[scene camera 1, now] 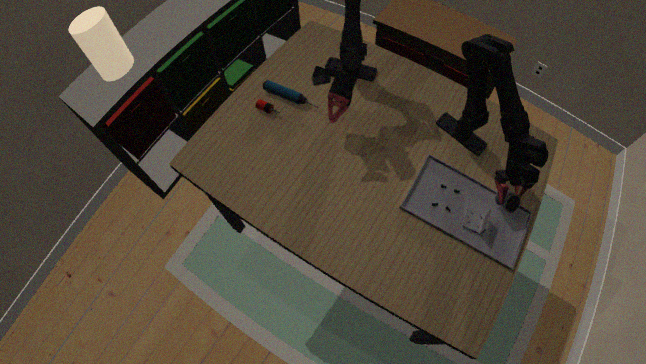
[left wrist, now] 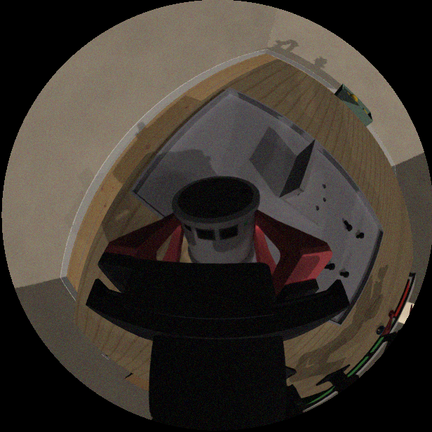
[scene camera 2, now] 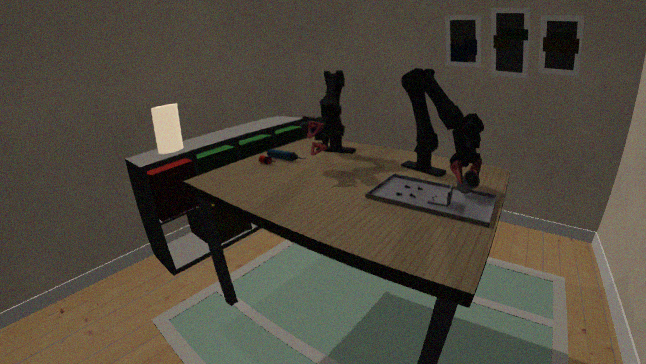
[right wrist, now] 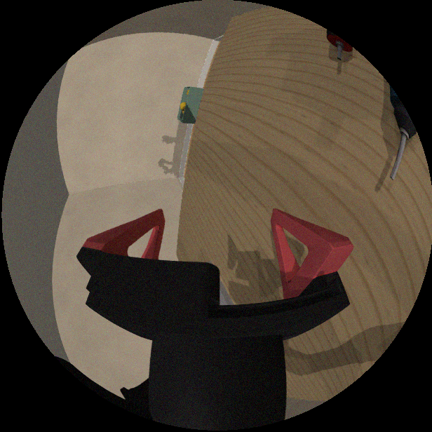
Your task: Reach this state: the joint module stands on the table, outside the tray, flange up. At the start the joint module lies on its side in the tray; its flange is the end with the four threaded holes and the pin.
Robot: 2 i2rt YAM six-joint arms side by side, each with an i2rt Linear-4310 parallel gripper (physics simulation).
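Seen in the pictures: left gripper, fingertip midpoint: [scene camera 1: 508, 202] [scene camera 2: 469, 183]; right gripper, fingertip midpoint: [scene camera 1: 331, 121] [scene camera 2: 310, 146]; left arm's base at its link origin: [scene camera 1: 461, 134] [scene camera 2: 423, 169]; right arm's base at its link origin: [scene camera 2: 335, 150].
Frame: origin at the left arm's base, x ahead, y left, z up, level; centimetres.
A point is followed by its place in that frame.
Note:
My left gripper [scene camera 1: 511, 194] {y 27.4, x 13.6, z 5.0 cm} [scene camera 2: 466, 176] {y 27.4, x 13.6, z 5.0 cm} [left wrist: 217, 215] is shut on the joint module [scene camera 1: 512, 202] {y 28.2, x 14.3, z 7.5 cm} [scene camera 2: 471, 178] {y 28.3, x 14.3, z 7.3 cm} [left wrist: 220, 245]. It holds the module raised at the back right edge of the tray [scene camera 1: 455, 237] {y 20.4, x 33.9, z 1.3 cm} [scene camera 2: 425, 210] {y 21.7, x 33.6, z 0.7 cm} [left wrist: 382, 233], and the module's shadow falls partly in the tray. The module's dark, round end faces out from the fingers, toward both scene cameras; its grey body with dark windows shows in the left wrist view. The threaded holes and pin do not show. My right gripper [scene camera 2: 311, 145] {y -31.5, x 35.1, z 11.1 cm} [right wrist: 217, 214] is open and empty above the table's back left part.
A grey angled bracket [scene camera 1: 477, 219] {y 22.5, x 24.1, z 1.6 cm} [left wrist: 300, 167] and several small dark screws stand in the tray. A blue screwdriver [scene camera 1: 284, 92] {y -56.7, x 33.5, z 3.8 cm} [scene camera 2: 282, 155] {y -55.5, x 34.0, z 2.6 cm} and a short red one [scene camera 1: 264, 106] {y -57.5, x 42.4, z 3.2 cm} [scene camera 2: 265, 160] {y -56.4, x 42.9, z 2.1 cm} lie at the table's left. A shelf unit with bins stands beyond them.

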